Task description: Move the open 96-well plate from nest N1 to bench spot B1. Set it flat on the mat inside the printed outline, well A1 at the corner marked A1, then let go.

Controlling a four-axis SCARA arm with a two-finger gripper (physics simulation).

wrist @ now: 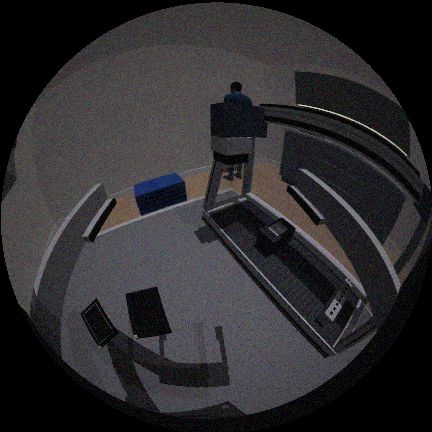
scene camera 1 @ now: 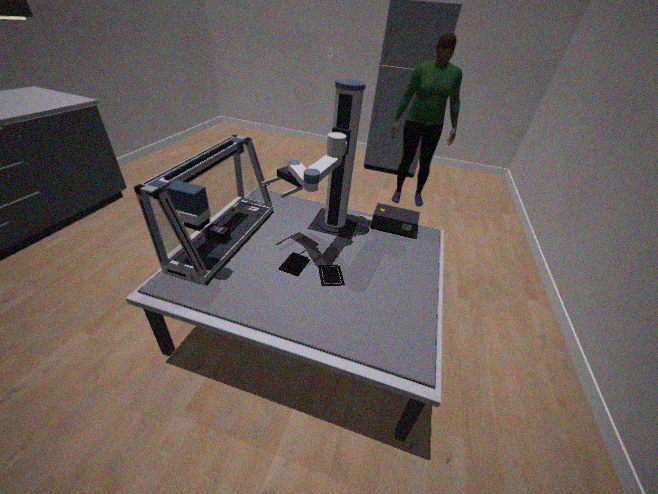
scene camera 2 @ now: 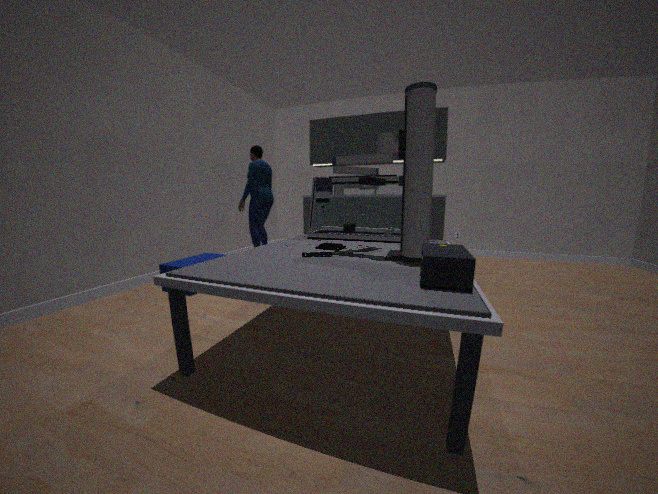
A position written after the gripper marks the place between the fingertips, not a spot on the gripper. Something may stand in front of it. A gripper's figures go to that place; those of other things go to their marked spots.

Scene:
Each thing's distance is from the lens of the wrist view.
gripper (wrist: 198,179): 11 cm
black well plate (wrist: 145,316): 47 cm
dark rectangle (wrist: 100,328): 58 cm
The marked spots on the dark rectangle and the black well plate are 21 cm apart.

